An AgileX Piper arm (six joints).
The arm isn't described. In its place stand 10 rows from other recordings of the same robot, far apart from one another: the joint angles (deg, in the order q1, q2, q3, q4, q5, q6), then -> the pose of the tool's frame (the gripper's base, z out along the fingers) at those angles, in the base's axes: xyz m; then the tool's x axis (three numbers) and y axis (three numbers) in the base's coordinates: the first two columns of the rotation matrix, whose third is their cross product.
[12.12, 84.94, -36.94, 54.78, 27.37, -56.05] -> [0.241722 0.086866 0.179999 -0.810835 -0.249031 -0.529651 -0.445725 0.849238 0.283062]
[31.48, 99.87, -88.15, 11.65, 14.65, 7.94] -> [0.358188 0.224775 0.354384 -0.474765 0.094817 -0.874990 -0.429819 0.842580 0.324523]
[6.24, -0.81, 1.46, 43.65, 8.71, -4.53] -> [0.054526 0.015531 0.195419 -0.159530 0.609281 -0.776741 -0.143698 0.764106 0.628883]
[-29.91, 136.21, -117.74, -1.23, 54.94, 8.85] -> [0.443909 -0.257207 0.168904 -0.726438 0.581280 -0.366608 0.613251 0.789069 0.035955]
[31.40, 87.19, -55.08, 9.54, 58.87, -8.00] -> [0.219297 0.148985 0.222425 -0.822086 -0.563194 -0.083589 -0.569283 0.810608 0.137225]
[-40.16, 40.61, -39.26, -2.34, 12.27, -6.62] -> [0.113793 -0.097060 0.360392 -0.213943 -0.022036 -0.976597 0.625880 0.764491 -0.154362]
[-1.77, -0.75, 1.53, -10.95, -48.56, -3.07] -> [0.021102 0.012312 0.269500 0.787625 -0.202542 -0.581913 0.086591 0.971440 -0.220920]
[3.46, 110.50, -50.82, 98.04, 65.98, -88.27] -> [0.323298 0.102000 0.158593 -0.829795 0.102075 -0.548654 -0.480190 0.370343 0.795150]
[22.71, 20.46, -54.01, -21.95, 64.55, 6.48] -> [0.020530 -0.024704 0.396105 -0.374189 -0.216148 -0.901811 -0.101629 0.976158 -0.191799]
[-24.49, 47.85, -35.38, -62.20, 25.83, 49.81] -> [0.139624 -0.102141 0.318479 -0.431054 0.023246 -0.902027 0.647602 0.704088 -0.291327]
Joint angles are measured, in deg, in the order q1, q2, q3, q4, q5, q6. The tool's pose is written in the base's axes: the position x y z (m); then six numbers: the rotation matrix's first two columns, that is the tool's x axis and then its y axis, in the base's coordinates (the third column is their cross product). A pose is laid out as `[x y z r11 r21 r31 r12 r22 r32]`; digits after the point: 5 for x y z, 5 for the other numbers.
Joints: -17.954 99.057 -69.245 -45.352 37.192 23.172
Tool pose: [0.33896 -0.15097 0.24500 -0.87247 0.02570 -0.48800 0.30009 0.81631 -0.49354]
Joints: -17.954 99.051 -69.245 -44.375 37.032 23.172
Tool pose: [0.33912 -0.15018 0.24451 -0.86886 0.03767 -0.49363 0.30790 0.82191 -0.47923]
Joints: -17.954 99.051 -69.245 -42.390 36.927 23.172
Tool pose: [0.33918 -0.14865 0.24337 -0.86264 0.06420 -0.50173 0.32415 0.83163 -0.45090]
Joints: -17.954 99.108 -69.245 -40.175 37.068 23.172
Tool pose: [0.33902 -0.14705 0.24167 -0.85724 0.09637 -0.50583 0.34240 0.84037 -0.42017]
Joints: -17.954 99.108 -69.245 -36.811 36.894 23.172
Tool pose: [0.33925 -0.14434 0.23995 -0.84483 0.14183 -0.51590 0.36933 0.85224 -0.37052]
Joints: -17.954 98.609 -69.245 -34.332 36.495 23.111
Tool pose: [0.33890 -0.14190 0.24211 -0.82919 0.17106 -0.53214 0.38995 0.85911 -0.33147]
